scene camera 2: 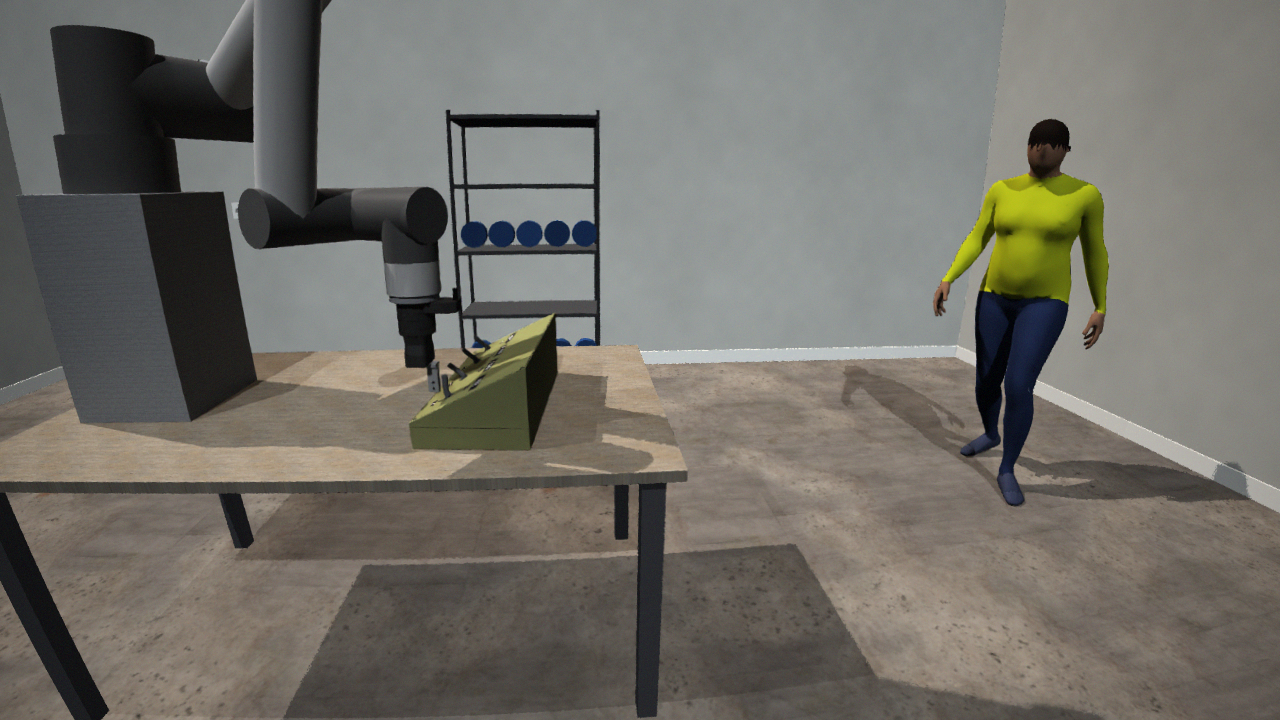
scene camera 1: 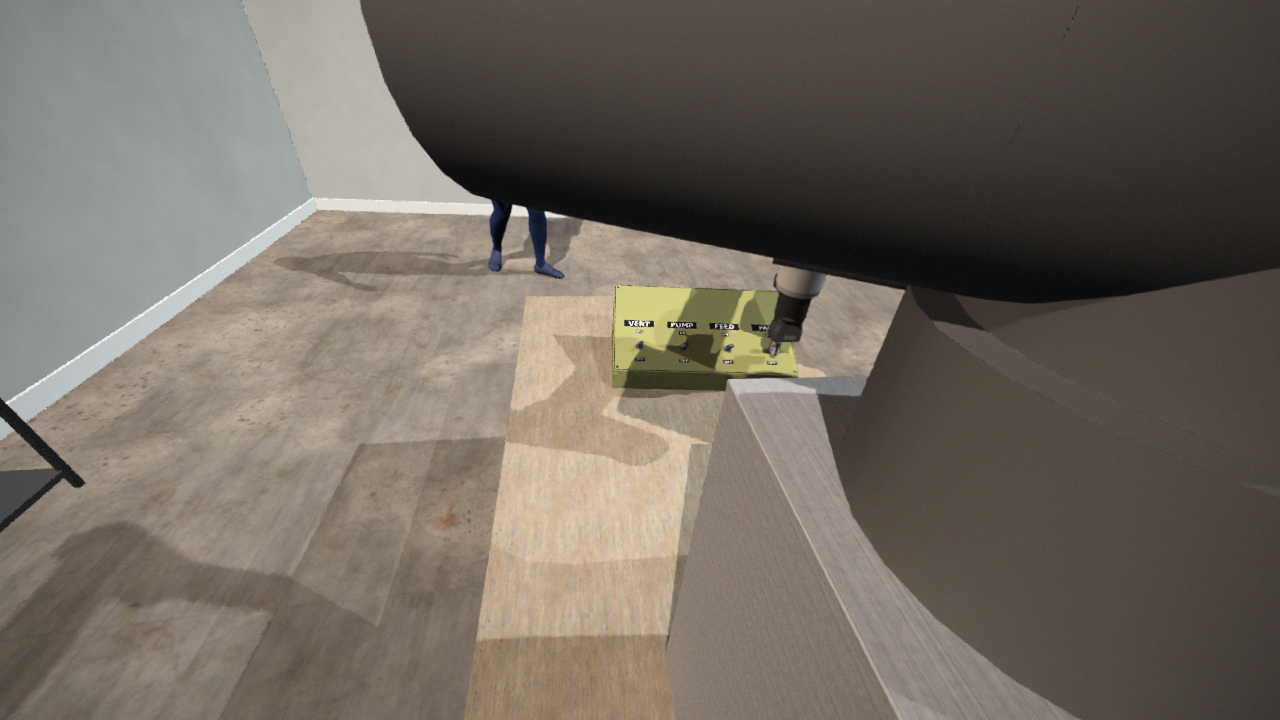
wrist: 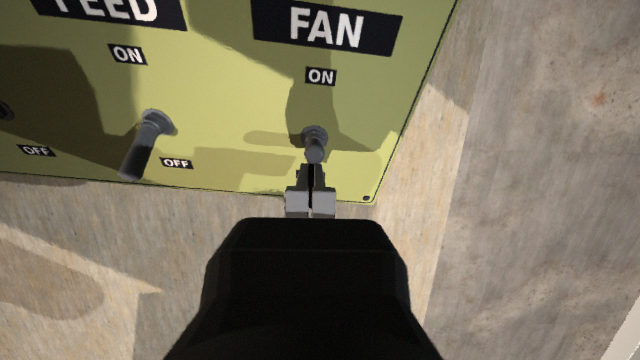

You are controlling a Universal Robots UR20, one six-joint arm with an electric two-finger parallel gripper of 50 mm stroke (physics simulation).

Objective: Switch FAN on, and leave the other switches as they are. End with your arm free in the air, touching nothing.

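Places are measured from the arm's base along level axes (x ahead, y left, z up), in millimetres.
Pixels of known places: gripper, between the fingertips: (scene camera 2: 435, 391) (scene camera 1: 773, 352) (wrist: 311, 177); arm's base, origin of its link: (scene camera 2: 124, 192) (scene camera 1: 1047, 523).
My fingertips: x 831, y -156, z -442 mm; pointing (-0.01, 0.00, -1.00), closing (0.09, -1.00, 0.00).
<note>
For each thing: its top centre in the pictures, then the offset to it from my fingertips. Level surfaces: height alone.
- FAN lever, centre of its top: (wrist: 314, 154) (scene camera 2: 444, 374) 25 mm ahead, 1 mm left, 38 mm up
- FEED lever, centre of its top: (wrist: 119, 153) (scene camera 2: 455, 362) (scene camera 1: 730, 341) 9 mm ahead, 120 mm left, 26 mm up
- PUMP lever, centre of its top: (scene camera 1: 686, 339) 5 mm ahead, 240 mm left, 26 mm up
- VENT lever, centre of its top: (scene camera 1: 640, 338) 2 mm ahead, 360 mm left, 26 mm up
- wooden table, height of its surface: 104 mm down
The yellow-green switch panel (scene camera 1: 651, 302) (scene camera 2: 487, 413) (wrist: 225, 85) slopes up from the table. The FAN lever (scene camera 2: 445, 386) (wrist: 314, 152) sticks out from the panel toward the wrist camera and looks foreshortened, between its ON and OFF sides. My gripper (scene camera 1: 774, 349) (scene camera 2: 434, 383) (wrist: 311, 177) is shut and empty. Its fingertips are right at the lower side of the FAN lever's tip; whether they touch it is not clear. The FAN OFF label is hidden in the wrist view. The FEED lever (scene camera 1: 728, 347) (wrist: 137, 155) leans toward OFF. The PUMP lever (scene camera 1: 682, 345) and VENT lever (scene camera 1: 639, 344) are small and shaded.
The panel stands on a wooden table (scene camera 1: 581, 537) (scene camera 2: 340, 461). The arm's grey pedestal (scene camera 1: 778, 537) (scene camera 2: 107, 313) stands on the table. A shelf rack (scene camera 2: 597, 179) with blue round things is behind. A person (scene camera 1: 537, 237) (scene camera 2: 1029, 241) stands beyond the table. The arm blocks much of scene camera 1.
</note>
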